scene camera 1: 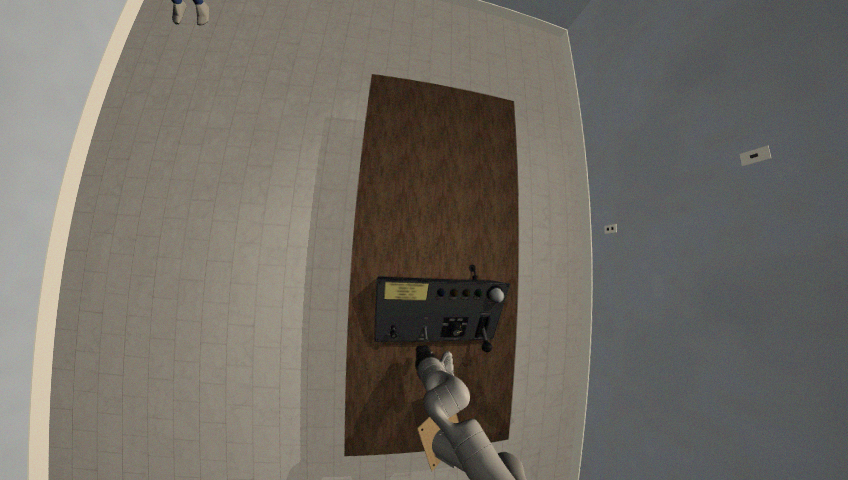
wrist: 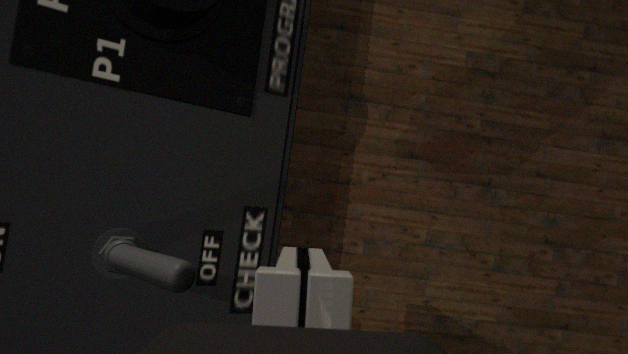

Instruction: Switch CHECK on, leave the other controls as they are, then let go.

In view: my gripper (wrist: 301,275) and a check switch (wrist: 174,274).
